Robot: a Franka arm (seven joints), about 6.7 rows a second.
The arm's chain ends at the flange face. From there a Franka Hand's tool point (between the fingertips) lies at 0.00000 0.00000 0.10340 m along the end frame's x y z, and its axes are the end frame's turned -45 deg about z.
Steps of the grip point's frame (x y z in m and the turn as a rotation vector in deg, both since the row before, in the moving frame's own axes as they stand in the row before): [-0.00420, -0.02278, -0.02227, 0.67, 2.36, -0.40]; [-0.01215, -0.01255, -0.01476, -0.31, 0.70, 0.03]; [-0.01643, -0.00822, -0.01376, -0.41, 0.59, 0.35]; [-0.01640, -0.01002, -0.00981, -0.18, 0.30, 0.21]
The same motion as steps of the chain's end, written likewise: [-0.02122, -0.00927, -0.02218, 2.14, 1.20, -0.40]; [-0.01875, 0.00021, -0.01475, 0.28, 0.71, 0.03]; [-0.01871, 0.00603, -0.01375, 0.13, 0.71, 0.35]; [-0.01929, 0.00466, -0.00981, 0.08, 0.34, 0.21]
